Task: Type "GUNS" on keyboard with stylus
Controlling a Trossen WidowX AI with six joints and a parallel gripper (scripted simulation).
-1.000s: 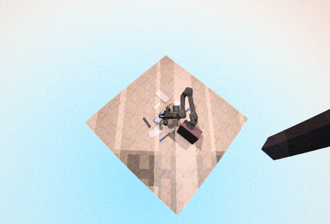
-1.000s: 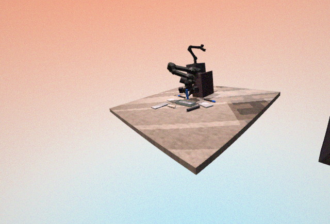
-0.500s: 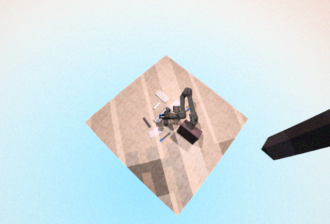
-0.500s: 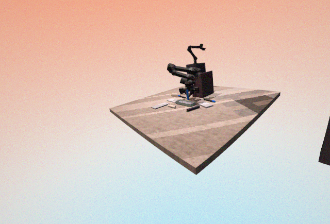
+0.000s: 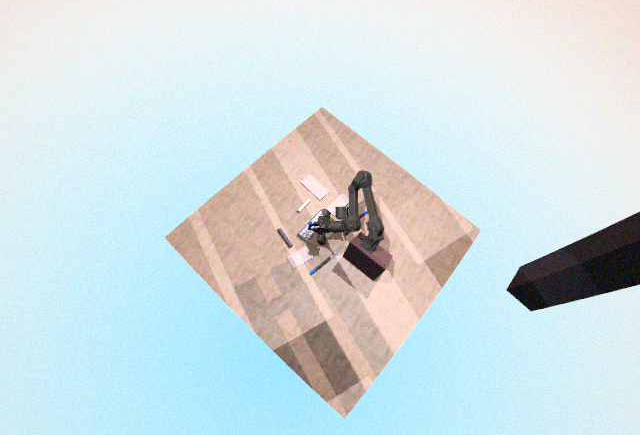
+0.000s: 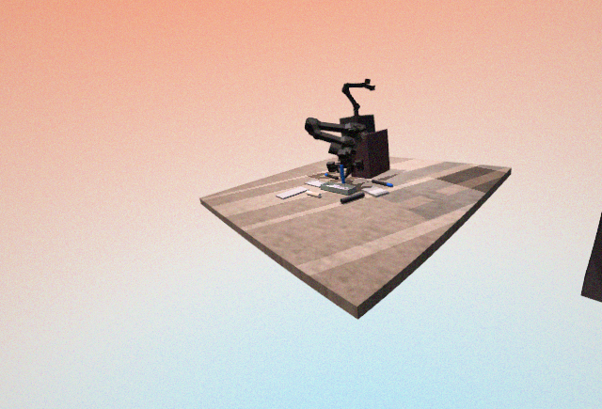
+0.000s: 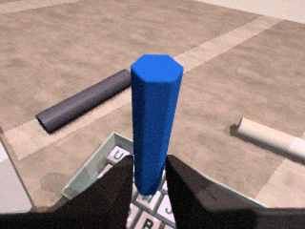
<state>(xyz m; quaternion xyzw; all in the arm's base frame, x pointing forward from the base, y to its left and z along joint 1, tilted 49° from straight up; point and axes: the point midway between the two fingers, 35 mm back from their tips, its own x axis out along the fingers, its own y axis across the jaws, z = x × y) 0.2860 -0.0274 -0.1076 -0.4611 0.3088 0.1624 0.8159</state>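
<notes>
The blue stylus lies 1 cm below my gripper tip. Round my gripper tip: dark cylinder 6 cm ahead, 12 cm to the left, 6 cm below; cream cylinder 13 cm ahead, 9 cm to the right, 6 cm below.
</notes>
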